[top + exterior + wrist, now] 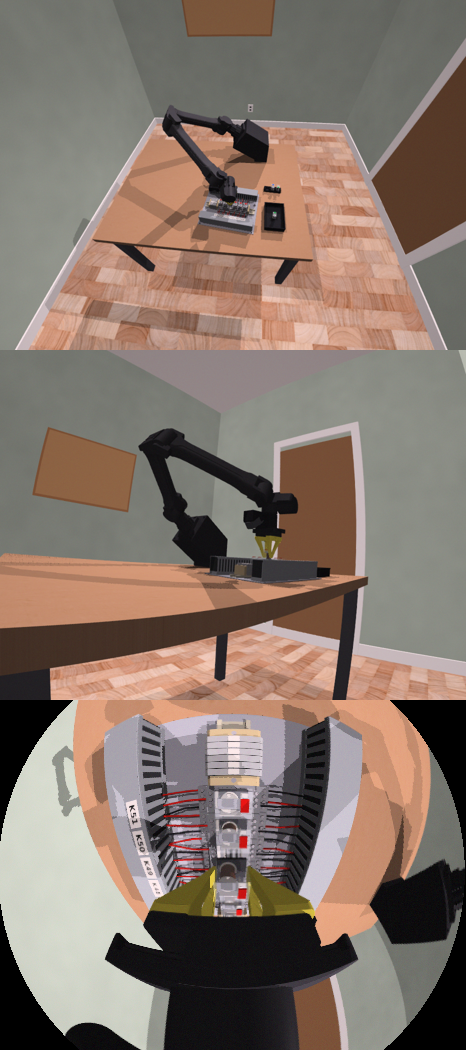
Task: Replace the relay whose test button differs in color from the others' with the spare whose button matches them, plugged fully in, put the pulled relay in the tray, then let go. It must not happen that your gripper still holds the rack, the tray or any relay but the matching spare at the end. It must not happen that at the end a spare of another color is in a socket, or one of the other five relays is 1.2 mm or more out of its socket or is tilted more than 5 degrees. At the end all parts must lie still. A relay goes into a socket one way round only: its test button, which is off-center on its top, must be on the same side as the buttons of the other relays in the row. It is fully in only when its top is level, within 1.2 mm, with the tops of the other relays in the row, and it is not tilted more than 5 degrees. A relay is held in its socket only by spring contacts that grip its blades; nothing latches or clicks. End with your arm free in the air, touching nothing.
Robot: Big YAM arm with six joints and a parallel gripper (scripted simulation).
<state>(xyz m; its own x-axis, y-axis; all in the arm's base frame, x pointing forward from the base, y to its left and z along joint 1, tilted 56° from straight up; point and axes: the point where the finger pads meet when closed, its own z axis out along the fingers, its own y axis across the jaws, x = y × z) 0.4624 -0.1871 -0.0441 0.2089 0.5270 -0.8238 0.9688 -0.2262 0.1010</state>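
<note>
The grey relay panel is 1 cm to the right of my hand and 7 cm below it. Also, from my hand: black tray: 7 cm ahead, 25 cm to the left, 6 cm below.
</note>
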